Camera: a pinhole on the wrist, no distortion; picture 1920 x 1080 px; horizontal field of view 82.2 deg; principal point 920.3 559.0 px. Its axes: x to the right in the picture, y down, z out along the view. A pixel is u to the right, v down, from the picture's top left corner.
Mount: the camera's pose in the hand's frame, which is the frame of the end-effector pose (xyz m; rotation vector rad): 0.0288 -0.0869 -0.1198 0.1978 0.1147 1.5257
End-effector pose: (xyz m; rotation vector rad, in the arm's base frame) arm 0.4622 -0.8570 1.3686 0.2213 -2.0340 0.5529
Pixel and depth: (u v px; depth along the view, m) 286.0 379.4 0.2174
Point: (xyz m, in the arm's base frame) 0.4338 -1.0858 1.4879
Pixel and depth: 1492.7 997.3 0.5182
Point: 0.0888 -0.9284 1.0866
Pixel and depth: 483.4 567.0 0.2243
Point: 0.4244 -1.0630 1.4418
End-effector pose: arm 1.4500 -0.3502 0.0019 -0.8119 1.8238 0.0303
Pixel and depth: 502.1 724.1 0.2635
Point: 1.6673 -0.4680 -0.0177
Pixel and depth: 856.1 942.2 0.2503
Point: 1.6289 -0.3773 -0.0106
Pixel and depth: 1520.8 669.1 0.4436
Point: 1.6402 -0.1620 -0.2526
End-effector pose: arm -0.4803 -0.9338 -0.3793 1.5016 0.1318 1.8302
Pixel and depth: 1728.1 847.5 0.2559
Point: -0.3885 -1.0398 -0.2694
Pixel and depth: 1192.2 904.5 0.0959
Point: -0.4650 -0.8671 -0.4044
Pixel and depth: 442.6 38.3 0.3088
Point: -0.2420 -0.6788 -0.2778
